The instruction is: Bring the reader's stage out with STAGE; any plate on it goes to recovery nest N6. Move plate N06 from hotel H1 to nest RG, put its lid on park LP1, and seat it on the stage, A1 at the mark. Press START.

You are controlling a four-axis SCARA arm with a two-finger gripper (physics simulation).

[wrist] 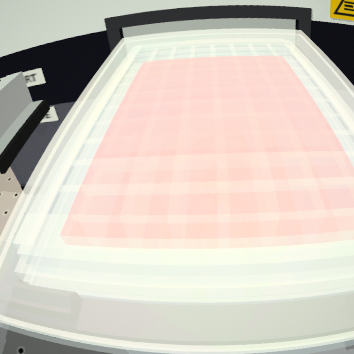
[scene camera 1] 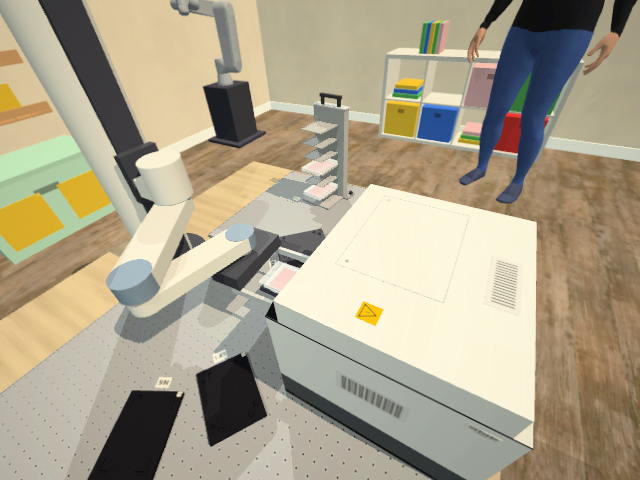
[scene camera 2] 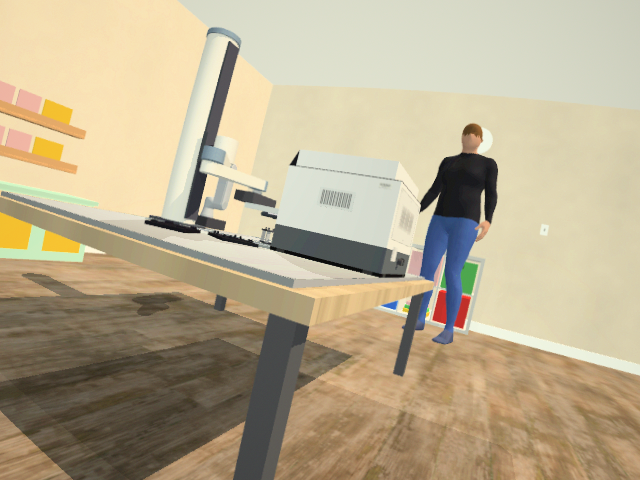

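Pixels of known places: gripper, between the fingertips: (wrist: pixel 208 63); arm's base, origin of its link: (scene camera 1: pixel 172 259).
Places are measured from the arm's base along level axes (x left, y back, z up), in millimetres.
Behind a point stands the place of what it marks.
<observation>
A clear-lidded plate with pink wells (scene camera 1: pixel 280 277) {x 3, y -491, z 150 mm} (wrist: pixel 210 150) {x 12, y -487, z 150 mm} lies level at the open front of the white reader (scene camera 1: pixel 408 330) {x -136, y -828, z 353 mm} (scene camera 2: pixel 356 211) {x -180, y -877, z 186 mm}; its label cannot be read. My gripper (scene camera 1: pixel 290 275) is open, its fingers on either side of this plate; one black-padded finger shows at the left in the wrist view. Whether the plate touches the stage is hidden. The START label (wrist: pixel 32 78) {x 136, y -613, z 129 mm} and STAGE label (wrist: pixel 51 115) {x 131, y -613, z 96 mm} are partly covered. Hotel H1 (scene camera 1: pixel 342 149) {x 604, y -370, z 232 mm} holds an upper plate (scene camera 1: pixel 320 166) {x 532, y -310, z 181 mm} and a lower plate (scene camera 1: pixel 320 191) {x 521, y -311, z 75 mm}. Nest N6 (scene camera 1: pixel 136 434) {x -403, y -398, z 25 mm} is a bare black pad.
A smaller black pad (scene camera 1: pixel 231 400) {x -258, y -524, z 23 mm} with a hard-to-read label lies between N6 and the reader. A dark nest (scene camera 1: pixel 305 240) {x 230, y -418, z 73 mm} lies beyond the gripper. The arm's column (scene camera 2: pixel 193 129) {x -67, y -32, z 422 mm} stands behind the pads. A person (scene camera 1: pixel 542 77) (scene camera 2: pixel 460 206) stands behind the reader.
</observation>
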